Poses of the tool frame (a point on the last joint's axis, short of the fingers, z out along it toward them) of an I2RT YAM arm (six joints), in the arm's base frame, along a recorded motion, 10 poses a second.
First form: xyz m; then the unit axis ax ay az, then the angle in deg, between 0 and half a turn.
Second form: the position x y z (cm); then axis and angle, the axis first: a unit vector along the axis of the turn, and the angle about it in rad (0 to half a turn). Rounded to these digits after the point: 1 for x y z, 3 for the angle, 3 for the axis.
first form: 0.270, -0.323, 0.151, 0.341, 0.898, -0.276, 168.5
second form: 27.0, -32.3, 15.1, 0.341, 0.899, -0.276, 2.941
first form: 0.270, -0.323, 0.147, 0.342, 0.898, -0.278, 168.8
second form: 27.0, -32.3, 14.7, 0.342, 0.898, -0.278, 2.946
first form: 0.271, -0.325, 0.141, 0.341, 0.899, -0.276, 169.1
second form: 27.1, -32.5, 14.1, 0.341, 0.899, -0.276, 2.951
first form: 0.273, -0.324, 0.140, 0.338, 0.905, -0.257, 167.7
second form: 27.3, -32.4, 14.0, 0.338, 0.905, -0.257, 2.927
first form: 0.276, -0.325, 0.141, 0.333, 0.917, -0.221, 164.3
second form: 27.6, -32.5, 14.1, 0.333, 0.917, -0.221, 2.868
